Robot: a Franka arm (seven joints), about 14 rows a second.
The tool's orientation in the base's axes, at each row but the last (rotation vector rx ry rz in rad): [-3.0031 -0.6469 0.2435]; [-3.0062 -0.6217 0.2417]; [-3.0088 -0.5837 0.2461]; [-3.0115 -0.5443 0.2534]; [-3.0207 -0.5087 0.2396]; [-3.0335 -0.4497 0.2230]
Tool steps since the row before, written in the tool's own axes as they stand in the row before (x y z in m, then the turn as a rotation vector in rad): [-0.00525 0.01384 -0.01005 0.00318 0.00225 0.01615]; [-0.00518 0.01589 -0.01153 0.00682 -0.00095 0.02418]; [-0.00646 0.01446 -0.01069 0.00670 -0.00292 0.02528]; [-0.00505 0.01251 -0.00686 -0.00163 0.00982 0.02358]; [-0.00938 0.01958 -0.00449 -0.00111 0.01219 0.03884]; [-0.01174 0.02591 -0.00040 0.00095 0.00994 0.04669]
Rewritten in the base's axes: [0.00254 -0.01502 0.00938 0.00108 -0.00032 -0.01657]; [0.00340 -0.01697 0.01063 0.00181 0.00429 -0.02471]; [0.00118 -0.01619 0.01007 0.00079 0.00611 -0.02558]; [0.00080 -0.01375 0.00627 -0.00226 -0.00881 -0.02393]; [-0.00175 -0.02175 0.00392 -0.00353 -0.01023 -0.03926]; [-0.00371 -0.02820 -0.00030 -0.00341 -0.00713 -0.04709]
